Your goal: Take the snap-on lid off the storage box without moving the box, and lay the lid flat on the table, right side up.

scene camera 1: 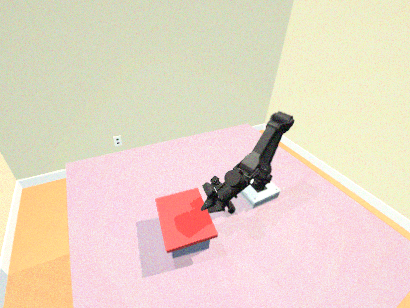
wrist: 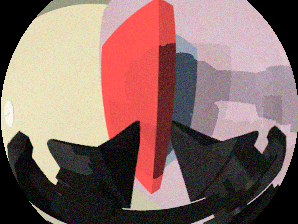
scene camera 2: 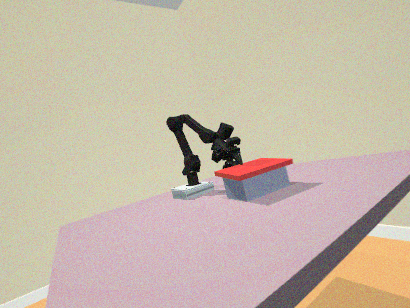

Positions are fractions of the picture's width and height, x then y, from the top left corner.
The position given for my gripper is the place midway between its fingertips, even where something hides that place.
In view: my gripper (scene camera 1: 0.50, 0.69), a red lid (scene camera 1: 0.45, 0.73) and a grey-blue storage box (scene camera 2: 0.62, 0.61).
The red lid shows as well in scene camera 2 (scene camera 2: 0.63, 0.54). The grey-blue storage box also shows in the wrist view (wrist: 0.63, 0.31). My gripper is seen too in the wrist view (wrist: 0.52, 0.56).
